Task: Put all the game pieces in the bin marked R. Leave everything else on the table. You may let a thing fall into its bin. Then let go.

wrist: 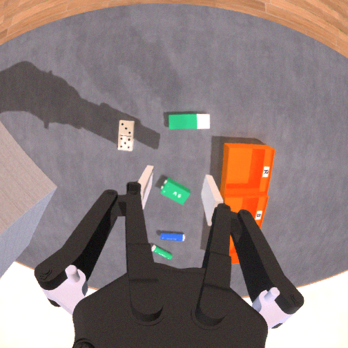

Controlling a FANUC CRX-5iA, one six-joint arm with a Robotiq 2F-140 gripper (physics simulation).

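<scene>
A cream domino (126, 135) with black dots lies on the dark table, left of centre and beyond the left fingertip. My gripper (177, 180) is open, with its fingers wide apart and nothing held between them. In the view, the green block marked with letters shows between the fingertips, lower down on the table. An orange bin (244, 170) with the label R stands to the right of the gripper. The domino is outside that bin, and the part of the bin's inside that shows holds no piece.
A green battery-like block (175, 191), a blue cylinder (172, 237) and a small green cylinder (162, 252) lie on the table (300, 110). A green and white block (189, 121) lies farther up. A second orange compartment marked B (245, 204) adjoins R. A grey box (22, 200) stands at left.
</scene>
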